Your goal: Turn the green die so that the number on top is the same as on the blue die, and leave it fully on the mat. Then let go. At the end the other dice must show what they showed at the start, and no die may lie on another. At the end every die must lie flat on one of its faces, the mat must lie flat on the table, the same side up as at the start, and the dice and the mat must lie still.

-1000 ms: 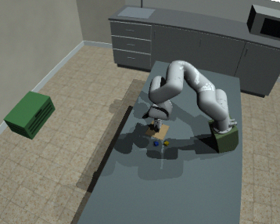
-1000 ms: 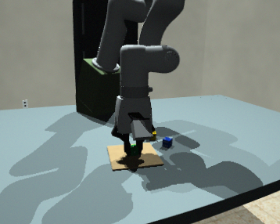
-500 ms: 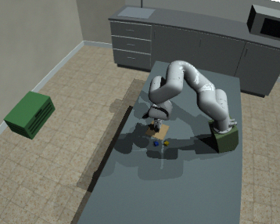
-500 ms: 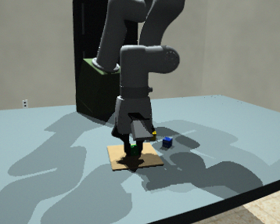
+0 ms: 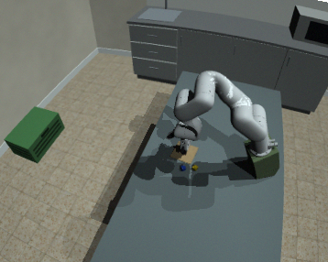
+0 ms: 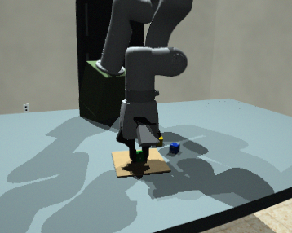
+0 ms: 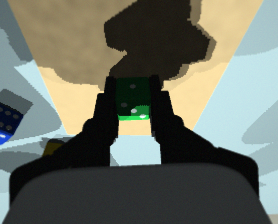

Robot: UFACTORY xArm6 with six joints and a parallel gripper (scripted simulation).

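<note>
My hand is 10 mm above the green die. From my hand the other things lie so: yellow die: 80 mm behind, 110 mm to the left, 10 mm below; then tan mat: 20 mm below; then blue die: 10 mm behind, 130 mm to the left, 10 mm below.
</note>
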